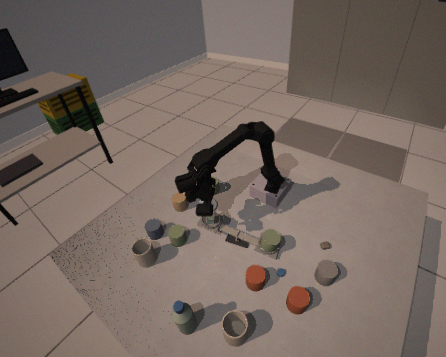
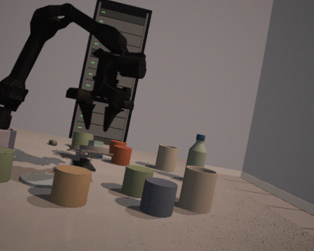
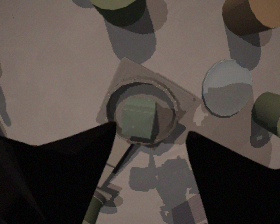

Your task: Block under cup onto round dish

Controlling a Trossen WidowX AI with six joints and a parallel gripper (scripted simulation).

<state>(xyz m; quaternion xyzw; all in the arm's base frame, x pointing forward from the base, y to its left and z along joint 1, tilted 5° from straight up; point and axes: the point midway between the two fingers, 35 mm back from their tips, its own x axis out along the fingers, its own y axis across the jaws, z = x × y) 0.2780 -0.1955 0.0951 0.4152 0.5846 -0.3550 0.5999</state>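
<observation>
Now: the pale green block 4 cm below my gripper tip, 1 cm to the left of it and 1 cm ahead of it. Also, from my gripper tip: small balance: 13 cm to the left, 9 cm below; pale round dish: 13 cm below, 11 cm behind, 9 cm to the right; tan cup: 19 cm to the right, 9 cm below, 7 cm behind.
</observation>
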